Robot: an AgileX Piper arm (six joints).
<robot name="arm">
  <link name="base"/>
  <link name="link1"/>
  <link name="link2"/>
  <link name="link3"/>
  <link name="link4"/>
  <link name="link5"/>
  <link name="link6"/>
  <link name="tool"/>
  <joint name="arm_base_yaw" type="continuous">
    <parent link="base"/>
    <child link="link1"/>
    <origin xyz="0 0 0.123" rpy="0 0 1.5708"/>
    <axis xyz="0 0 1"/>
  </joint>
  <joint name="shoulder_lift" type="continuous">
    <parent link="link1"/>
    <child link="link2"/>
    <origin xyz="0 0 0" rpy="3.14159 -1.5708 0"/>
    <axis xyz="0 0 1"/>
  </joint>
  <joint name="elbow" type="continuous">
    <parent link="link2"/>
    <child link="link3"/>
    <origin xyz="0.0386 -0.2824 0" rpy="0 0 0"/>
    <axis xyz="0 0 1"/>
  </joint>
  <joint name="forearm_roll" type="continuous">
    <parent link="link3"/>
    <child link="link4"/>
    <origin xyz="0.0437 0.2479 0" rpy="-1.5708 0 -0.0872"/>
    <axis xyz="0 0 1"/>
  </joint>
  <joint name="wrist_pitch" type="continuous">
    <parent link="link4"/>
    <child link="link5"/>
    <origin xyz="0 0 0" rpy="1.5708 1.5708 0"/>
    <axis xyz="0 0 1"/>
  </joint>
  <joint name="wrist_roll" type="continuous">
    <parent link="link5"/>
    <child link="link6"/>
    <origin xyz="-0.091 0 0" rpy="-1.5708 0 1.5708"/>
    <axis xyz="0 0 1"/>
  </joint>
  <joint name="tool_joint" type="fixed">
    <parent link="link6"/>
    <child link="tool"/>
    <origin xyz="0 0 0" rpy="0 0 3.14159"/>
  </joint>
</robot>
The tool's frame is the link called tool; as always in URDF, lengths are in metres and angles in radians. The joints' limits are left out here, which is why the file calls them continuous.
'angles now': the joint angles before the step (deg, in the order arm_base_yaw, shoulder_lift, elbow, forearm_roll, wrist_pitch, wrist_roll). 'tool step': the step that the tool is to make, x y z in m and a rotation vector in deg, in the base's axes. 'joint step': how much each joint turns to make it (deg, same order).
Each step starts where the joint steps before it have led.
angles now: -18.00 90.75 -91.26 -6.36 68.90 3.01
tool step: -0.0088 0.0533 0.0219 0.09 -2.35 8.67
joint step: 8.79 -4.38 0.20 0.62 1.93 0.00
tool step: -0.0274 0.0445 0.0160 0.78 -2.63 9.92
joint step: 7.55 -6.49 3.27 2.21 0.51 -2.30
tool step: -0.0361 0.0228 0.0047 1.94 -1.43 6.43
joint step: 4.12 -7.23 5.47 3.03 0.25 -1.89
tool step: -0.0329 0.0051 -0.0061 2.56 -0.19 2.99
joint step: 0.19 -6.72 6.48 3.86 -0.01 -2.17
